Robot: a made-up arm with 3 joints. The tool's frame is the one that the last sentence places.
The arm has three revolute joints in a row. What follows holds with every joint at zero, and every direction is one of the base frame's.
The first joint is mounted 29 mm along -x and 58.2 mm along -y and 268.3 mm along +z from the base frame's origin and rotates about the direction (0.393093, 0.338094, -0.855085), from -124.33 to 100.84 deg.
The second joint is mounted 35.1 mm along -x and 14.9 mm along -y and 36.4 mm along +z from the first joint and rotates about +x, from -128.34 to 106 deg.
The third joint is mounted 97.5 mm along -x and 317.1 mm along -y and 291 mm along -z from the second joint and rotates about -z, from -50.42 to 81.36 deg.
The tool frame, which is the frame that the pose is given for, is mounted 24.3 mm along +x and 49.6 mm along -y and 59.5 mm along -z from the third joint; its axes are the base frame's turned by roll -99.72, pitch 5.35 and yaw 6 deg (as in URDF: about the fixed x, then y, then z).
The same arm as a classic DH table. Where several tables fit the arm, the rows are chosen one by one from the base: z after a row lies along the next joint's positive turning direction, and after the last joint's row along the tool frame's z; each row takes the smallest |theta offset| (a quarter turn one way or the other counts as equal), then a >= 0, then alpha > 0; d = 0 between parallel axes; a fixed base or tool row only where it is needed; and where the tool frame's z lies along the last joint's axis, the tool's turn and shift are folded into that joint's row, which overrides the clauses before.
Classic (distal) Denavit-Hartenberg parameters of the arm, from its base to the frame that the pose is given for. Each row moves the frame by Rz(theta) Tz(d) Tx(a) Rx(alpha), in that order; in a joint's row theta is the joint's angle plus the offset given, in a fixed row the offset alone. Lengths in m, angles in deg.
base (fixed): d 0.1695; theta0 -49.3; a 0.0252; alpha -148.77
joint 1: d -0.1584; theta0 45.17; a 0.0005; alpha 66.85
joint 2: d -0.1158; theta0 -21.57; a 0.3171; alpha -90
joint 3: d 0.3594; theta0 83.08; a -0.0182; alpha -80.32
tool (fixed): d -0.0529; theta0 -174.57; a 0; alpha 0
Joint limits (deg, base to tool): -124.33..100.84 -128.34..106 -50.42..81.36

